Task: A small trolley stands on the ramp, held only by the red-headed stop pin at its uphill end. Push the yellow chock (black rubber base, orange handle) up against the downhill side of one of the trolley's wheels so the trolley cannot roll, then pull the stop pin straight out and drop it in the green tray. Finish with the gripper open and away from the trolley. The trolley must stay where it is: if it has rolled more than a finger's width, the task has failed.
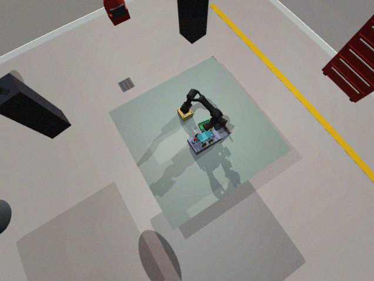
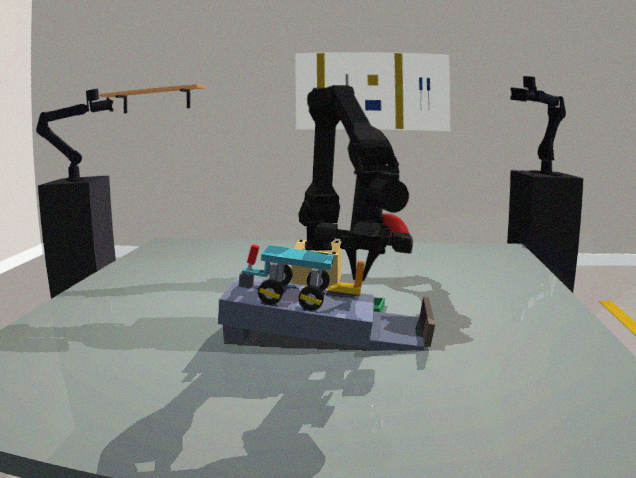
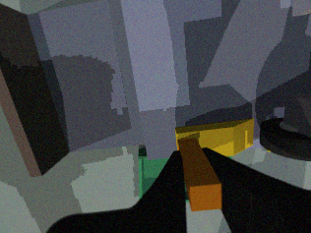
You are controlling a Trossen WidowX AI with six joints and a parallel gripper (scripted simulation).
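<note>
My gripper tip is now 21 cm to the left of the red-headed stop pin and 4 cm below it. From my gripper tip the other things lie so: purple ramp 4 cm ahead, 12 cm to the right, 5 cm below; then trolley 4 cm ahead, 12 cm to the right, 2 cm above; then yellow chock 2 cm to the right, 1 cm below.
</note>
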